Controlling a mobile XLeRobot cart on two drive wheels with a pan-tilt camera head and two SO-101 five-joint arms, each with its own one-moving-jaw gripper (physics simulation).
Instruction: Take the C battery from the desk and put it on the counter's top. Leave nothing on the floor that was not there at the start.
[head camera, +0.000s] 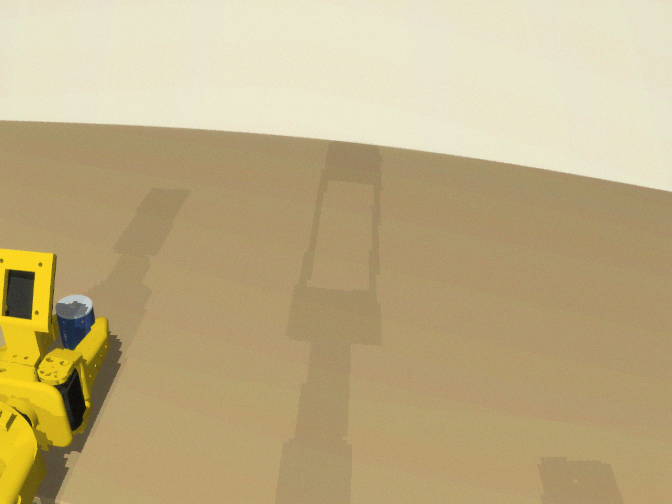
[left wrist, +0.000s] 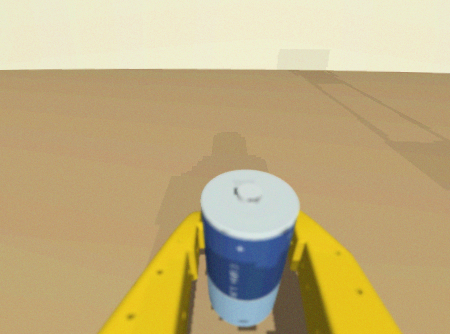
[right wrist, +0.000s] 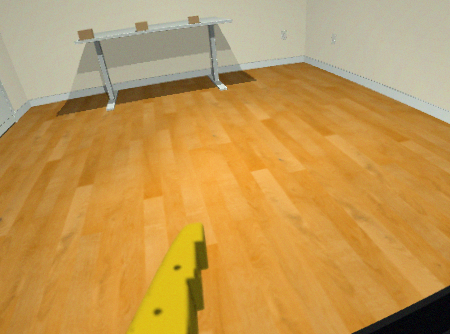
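The C battery (head camera: 77, 325) (left wrist: 245, 265) is dark blue with a light blue lower band and a pale grey top with a raised button. It stands upright between the jaws of my left gripper (head camera: 81, 332) (left wrist: 248, 237), which press on its two sides. It is over the brown counter top (head camera: 461, 271) (left wrist: 100, 125); I cannot tell whether its base touches the surface. My right gripper (right wrist: 195, 245) is open, with one notched jaw in view above the wood floor. The desk (right wrist: 115, 34) stands far off against a wall in the right wrist view.
A cream wall (head camera: 325, 65) (left wrist: 125, 35) rises behind the counter top. Arm shadows lie across the counter. Three small brown blocks (right wrist: 85, 34) (right wrist: 142, 26) (right wrist: 193, 20) stand on the desk. A black edge (right wrist: 420, 315) crosses the lower right of the right wrist view.
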